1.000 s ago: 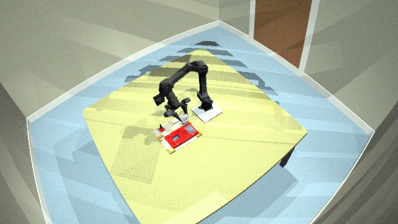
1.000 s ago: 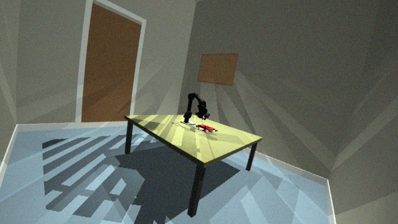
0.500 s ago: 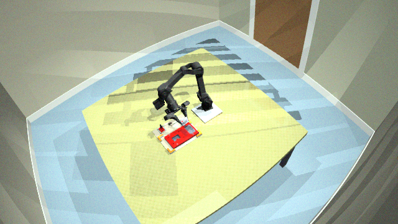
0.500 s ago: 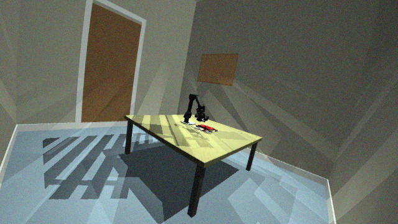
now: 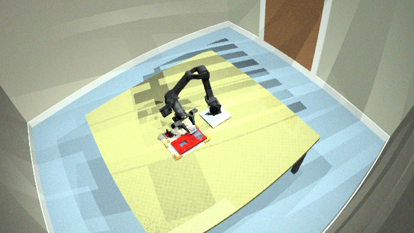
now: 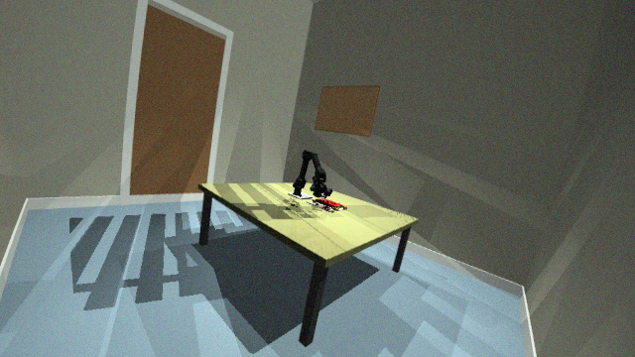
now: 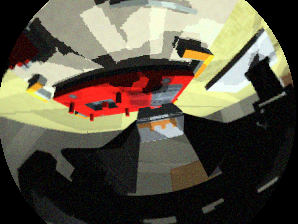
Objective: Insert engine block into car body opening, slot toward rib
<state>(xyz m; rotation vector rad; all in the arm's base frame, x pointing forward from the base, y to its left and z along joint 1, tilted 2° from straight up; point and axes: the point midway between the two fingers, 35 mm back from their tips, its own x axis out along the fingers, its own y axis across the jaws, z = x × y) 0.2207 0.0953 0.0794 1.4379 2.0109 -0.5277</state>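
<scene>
The grey engine block lies right at my gripper tip.
</scene>
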